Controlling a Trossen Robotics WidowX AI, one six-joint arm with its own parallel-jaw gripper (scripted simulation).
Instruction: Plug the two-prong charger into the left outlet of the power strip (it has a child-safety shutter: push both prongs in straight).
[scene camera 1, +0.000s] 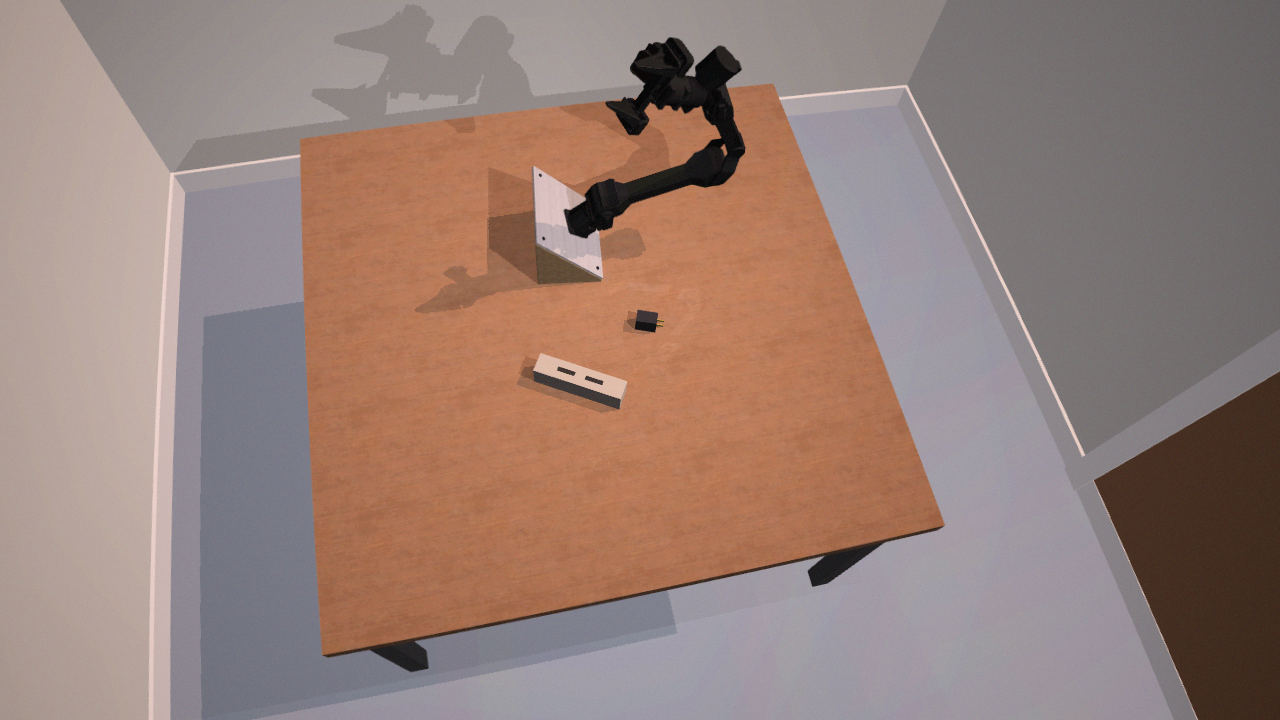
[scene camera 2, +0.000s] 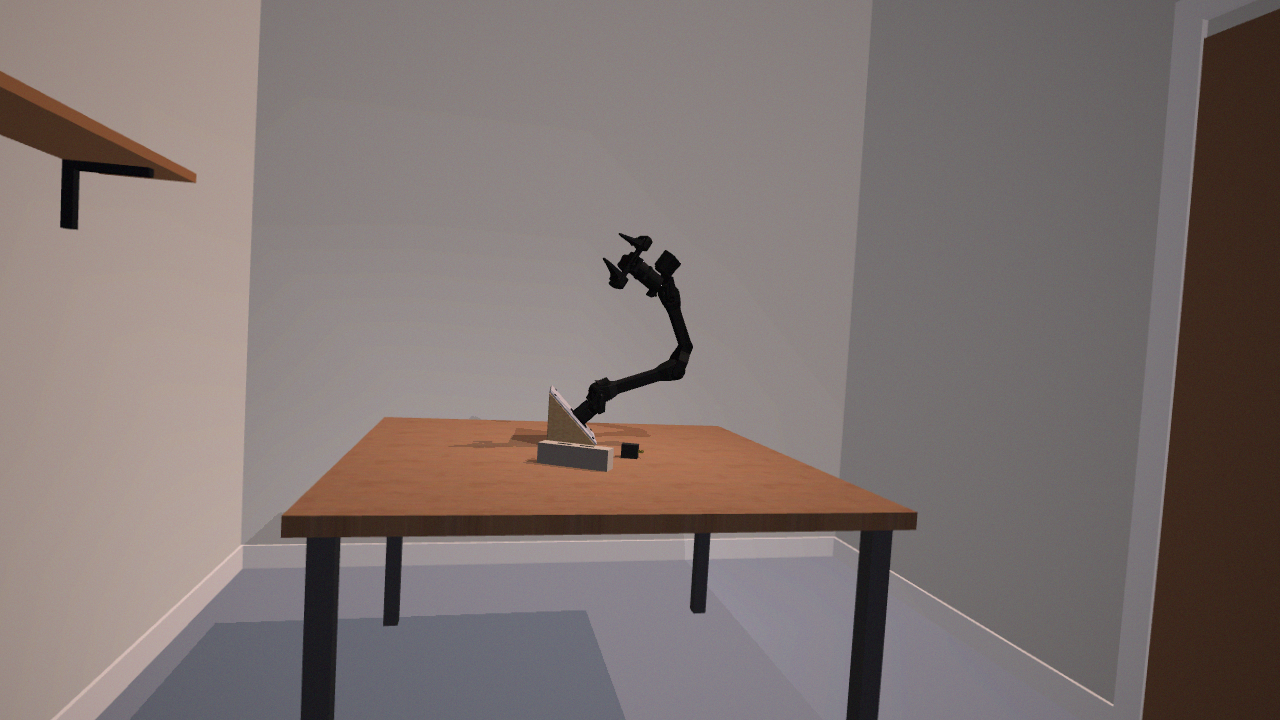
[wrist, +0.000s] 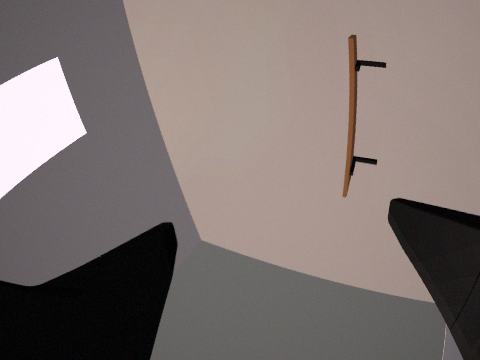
my gripper: scene camera 1 620, 85; scene camera 2; wrist
same spot on my gripper: (wrist: 117, 299) = (scene camera 2: 628, 241)
